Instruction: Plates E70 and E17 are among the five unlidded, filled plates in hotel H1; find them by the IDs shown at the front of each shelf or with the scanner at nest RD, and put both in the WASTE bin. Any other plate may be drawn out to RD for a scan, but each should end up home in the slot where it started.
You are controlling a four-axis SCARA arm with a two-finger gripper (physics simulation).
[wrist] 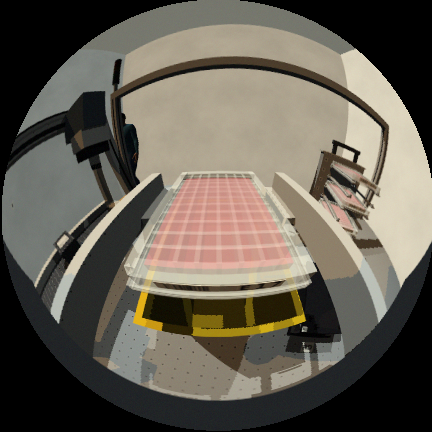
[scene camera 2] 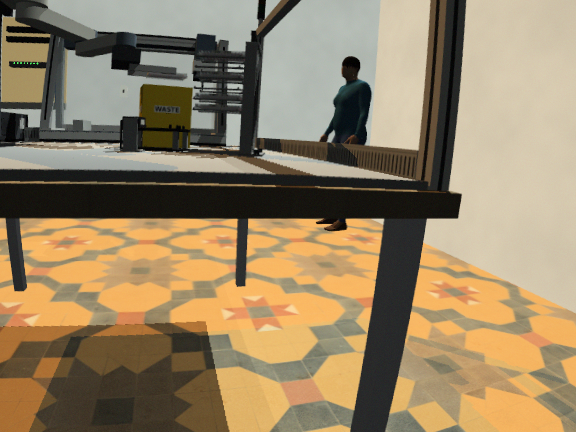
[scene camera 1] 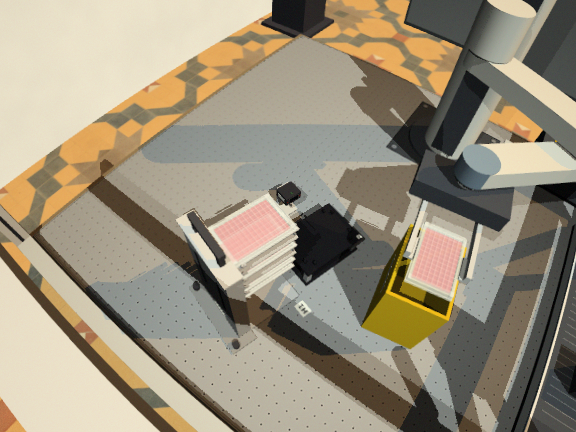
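Where they show: gripper, between the fingertips: (wrist: 217, 180) (scene camera 2: 173, 73) (scene camera 1: 436, 267); arm's base, origin of its link: (scene camera 1: 445, 146).
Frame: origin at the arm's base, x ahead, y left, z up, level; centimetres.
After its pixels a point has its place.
My gripper (scene camera 1: 438, 262) @[x 61.1, y 11.4, z 26.3 cm] (wrist: 217, 180) @[x 61.1, y 11.4, z 26.3 cm] is shut on an unlidded, pink-filled plate (scene camera 1: 434, 252) @[x 58.4, y 9.9, z 26.0 cm] (scene camera 2: 172, 76) @[x 60.8, y 7.1, z 24.6 cm] (wrist: 220, 240) @[x 54.7, y 10.2, z 26.0 cm], held level by its long sides above the yellow WASTE bin (scene camera 1: 390, 320) @[x 66.9, y 10.5, z 11.3 cm] (scene camera 2: 165, 122) @[x 59.3, y 5.1, z 9.4 cm] (wrist: 225, 331) @[x 51.2, y 9.3, z 21.3 cm]. The plate is apart from the bin's rim in scene camera 2. Its ID is not readable. Hotel H1 (scene camera 1: 227, 276) @[x 84.1, y -13.7, z 29.9 cm] (scene camera 2: 250, 100) @[x 80.7, y -26.3, z 15.1 cm] (wrist: 324, 167) @[x 82.2, y -13.4, z 25.4 cm] holds several plates, with a pink-filled top plate (scene camera 1: 255, 227) @[x 74.0, y -16.8, z 27.7 cm] (wrist: 345, 172) @[x 72.6, y -12.2, z 27.3 cm]. Their IDs are not readable. The black nest RD (scene camera 1: 327, 242) @[x 57.6, y -9.9, z 7.3 cm] (wrist: 320, 310) @[x 54.7, y -9.1, z 7.3 cm] stands between the hotel and the bin, with no plate on it.
A small black box (scene camera 1: 289, 192) @[x 52.9, y -24.2, z 9.6 cm] stands beside the nest. The H1 label (scene camera 1: 302, 308) @[x 71.8, y -6.3, z 1.3 cm] lies near the hotel. The arm's column (scene camera 1: 462, 115) @[x 7.7, y 0.7, z 18.5 cm] rises behind the bin. A person (scene camera 2: 352, 107) (wrist: 131, 142) stands beyond the table.
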